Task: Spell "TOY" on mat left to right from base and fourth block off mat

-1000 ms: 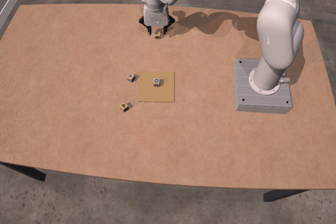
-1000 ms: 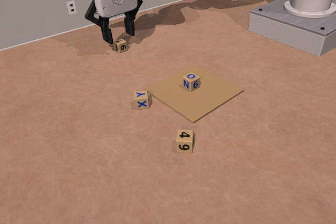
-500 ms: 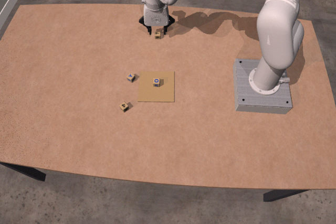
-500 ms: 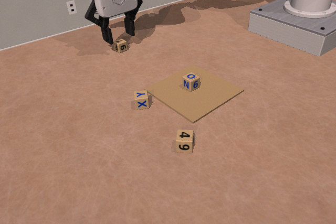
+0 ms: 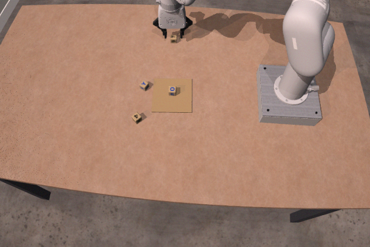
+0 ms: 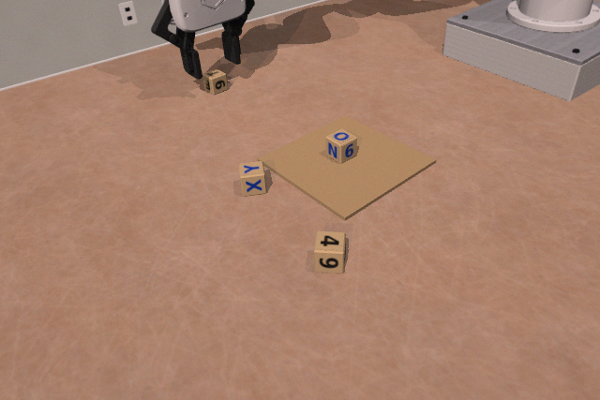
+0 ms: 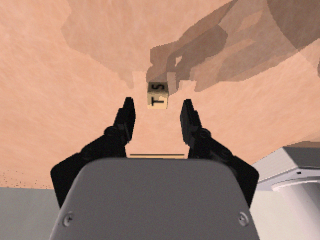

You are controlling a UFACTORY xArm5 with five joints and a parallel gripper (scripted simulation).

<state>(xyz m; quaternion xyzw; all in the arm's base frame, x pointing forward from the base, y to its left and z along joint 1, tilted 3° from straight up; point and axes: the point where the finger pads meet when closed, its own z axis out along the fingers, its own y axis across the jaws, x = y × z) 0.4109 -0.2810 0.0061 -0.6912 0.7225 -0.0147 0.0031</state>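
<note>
Right now the T block is 40 mm below my hand. Also, from my hand: O block: 10 mm ahead, 250 mm to the left, 30 mm below; tan mat: 10 mm ahead, 260 mm to the left, 50 mm below.
</note>
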